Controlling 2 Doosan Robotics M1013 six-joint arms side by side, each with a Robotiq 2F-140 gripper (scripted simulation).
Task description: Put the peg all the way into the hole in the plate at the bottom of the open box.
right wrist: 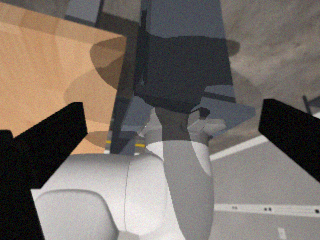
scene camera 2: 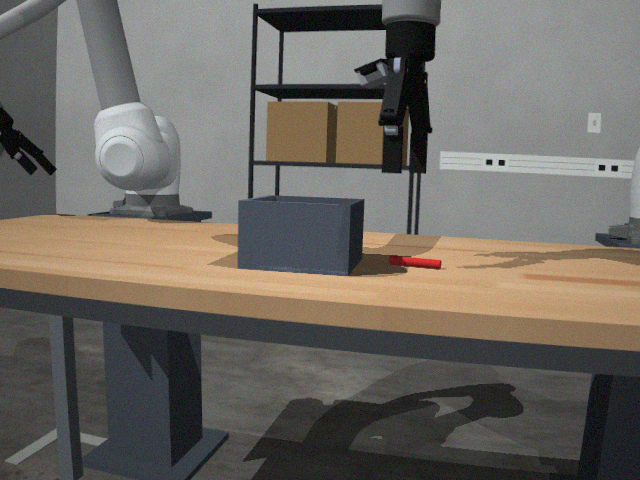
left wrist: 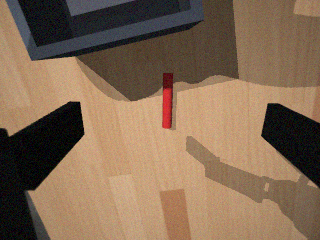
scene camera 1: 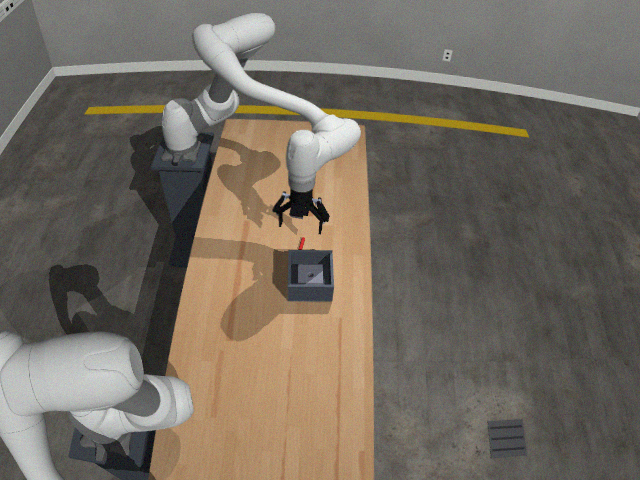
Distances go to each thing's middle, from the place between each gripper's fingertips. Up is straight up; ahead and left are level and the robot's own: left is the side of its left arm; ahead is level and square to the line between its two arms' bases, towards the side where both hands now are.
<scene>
The grey box (scene camera 1: 297,292) is 40 mm ahead of my left hand (scene camera 2: 405,173), 140 mm to the right of it and 130 mm below it.
Right now my right hand is 520 mm short of the grey box, 930 mm to the right of it and 90 mm above it.
</scene>
